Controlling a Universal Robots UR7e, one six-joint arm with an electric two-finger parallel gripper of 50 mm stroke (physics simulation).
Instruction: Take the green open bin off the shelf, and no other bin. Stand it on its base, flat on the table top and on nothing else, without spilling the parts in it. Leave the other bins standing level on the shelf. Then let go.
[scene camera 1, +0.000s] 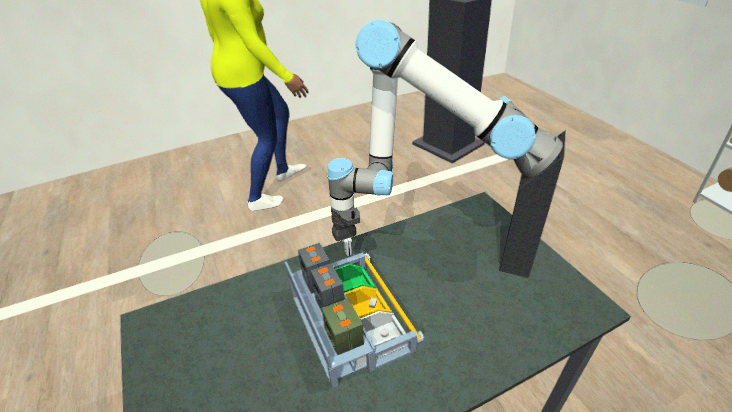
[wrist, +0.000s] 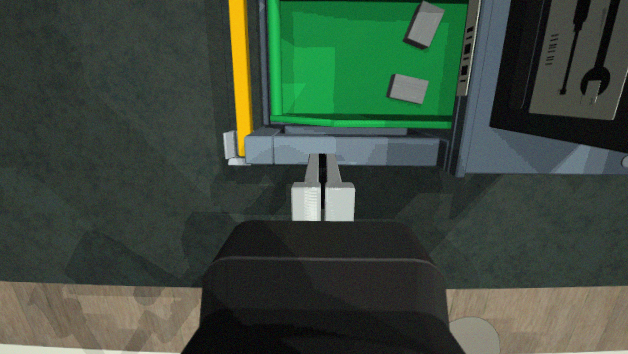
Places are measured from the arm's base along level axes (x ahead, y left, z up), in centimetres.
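Pixels of known places: gripper, fingertip midpoint: (scene camera 1: 348, 253) (wrist: 322, 170); arm's base, link origin: (scene camera 1: 542, 159).
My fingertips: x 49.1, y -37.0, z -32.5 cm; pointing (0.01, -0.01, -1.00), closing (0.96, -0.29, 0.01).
Note:
For each thing: its middle in the pictures, then the offset to it from my fingertips. Level surfaces: height alone.
- green open bin, body centre: (wrist: 378, 54) (scene camera 1: 346, 284) dx +6.4, dy +6.0, dz -6.1 cm
- yellow bin, body centre: (scene camera 1: 360, 309) dx +9.7, dy +16.7, dz -6.1 cm
- white bin, body centre: (scene camera 1: 376, 335) dx +12.8, dy +27.5, dz -6.1 cm
- yellow bar, body centre: (scene camera 1: 388, 294) dx -0.1, dy +19.7, dz -4.5 cm
- olive case, body centre: (scene camera 1: 342, 326) dx +22.3, dy +24.6, dz +4.5 cm
- dark table, surface height: dz -10.5 cm
The green open bin (scene camera 1: 353, 276) (wrist: 350, 65) stands on the shelf (scene camera 1: 349, 356) (wrist: 410, 151), at its far end in the scene view. Two grey blocks lie in it in the wrist view. A yellow bin (scene camera 1: 360, 300) with a light part in it stands beside it, then a white bin (scene camera 1: 379, 331) with a round part. My gripper (scene camera 1: 348, 253) (wrist: 322, 170) is shut and empty, pointing down. In the wrist view its fingertips overlap the outer edge of the shelf's end rail, beside the green bin; whether they touch the rail cannot be told.
A yellow bar (scene camera 1: 391, 295) (wrist: 241, 75) runs along the bins' front. Two dark grey cases (scene camera 1: 313, 258) (scene camera 1: 327, 282) and an olive case (scene camera 1: 342, 324) stand behind the bins. The shelf is on the dark table (scene camera 1: 486, 307) (wrist: 110, 125). A person (scene camera 1: 240, 56) stands beyond the table.

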